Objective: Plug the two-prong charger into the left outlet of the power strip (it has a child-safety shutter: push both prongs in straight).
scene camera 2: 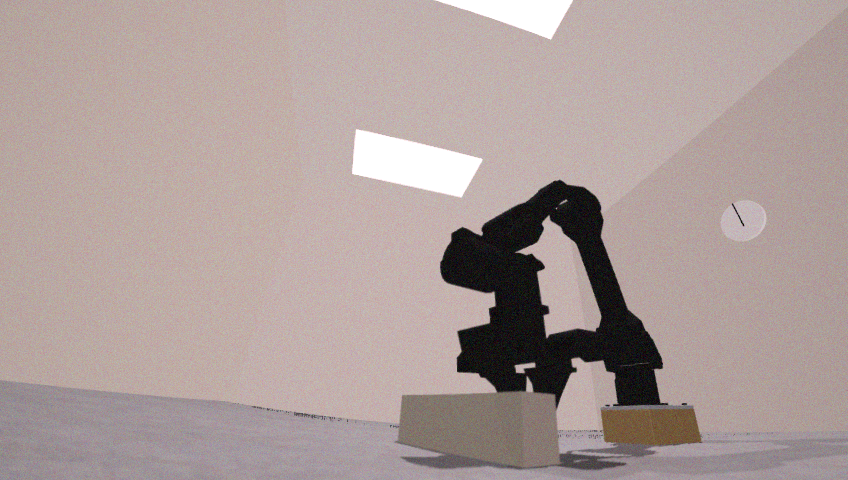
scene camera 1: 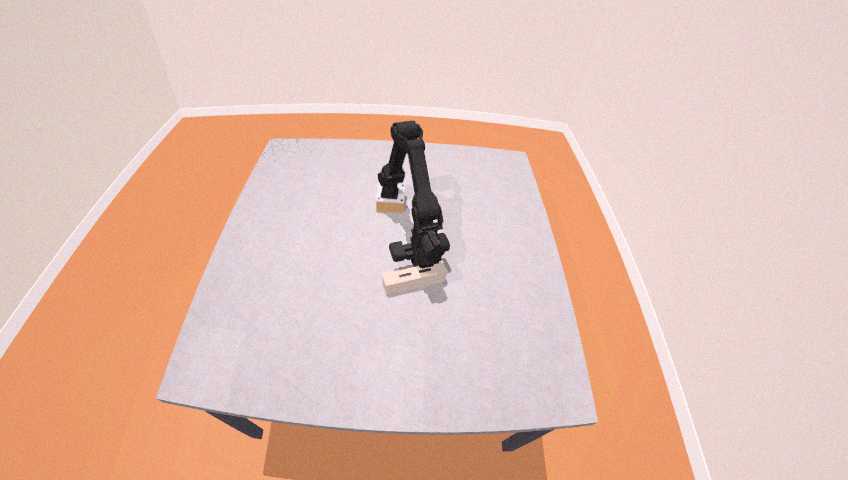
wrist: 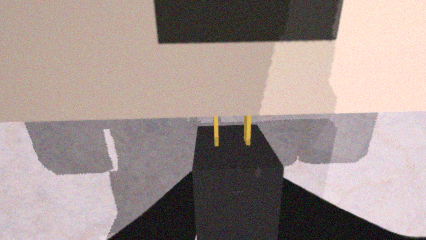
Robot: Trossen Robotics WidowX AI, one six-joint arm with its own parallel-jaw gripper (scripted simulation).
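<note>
In scene camera 1 I can see my gripper (scene camera 1: 417, 261), and it is holding a black two-prong charger. My gripper is there in the wrist view (wrist: 229, 178) too.
</note>
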